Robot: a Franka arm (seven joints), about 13 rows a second.
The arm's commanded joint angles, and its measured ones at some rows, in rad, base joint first. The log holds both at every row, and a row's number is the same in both.
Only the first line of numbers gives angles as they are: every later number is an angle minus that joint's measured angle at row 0.
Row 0, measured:
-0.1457 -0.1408 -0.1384 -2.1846 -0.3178 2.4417 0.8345
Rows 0 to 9, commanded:
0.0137 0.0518 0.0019 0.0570 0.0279 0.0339 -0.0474
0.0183 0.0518 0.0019 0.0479 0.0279 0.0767 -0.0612
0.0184 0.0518 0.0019 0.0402 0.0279 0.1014 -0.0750
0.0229 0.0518 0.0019 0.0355 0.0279 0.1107 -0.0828
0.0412 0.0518 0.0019 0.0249 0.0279 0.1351 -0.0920
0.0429 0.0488 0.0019 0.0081 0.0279 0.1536 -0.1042
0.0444 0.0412 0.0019 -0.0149 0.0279 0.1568 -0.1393
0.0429 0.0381 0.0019 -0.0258 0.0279 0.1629 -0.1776
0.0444 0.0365 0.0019 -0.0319 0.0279 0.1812 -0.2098
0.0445 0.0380 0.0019 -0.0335 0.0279 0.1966 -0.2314
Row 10, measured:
0.0378 0.0525 0.0081 -0.0079 0.0023 0.1498 -0.1691
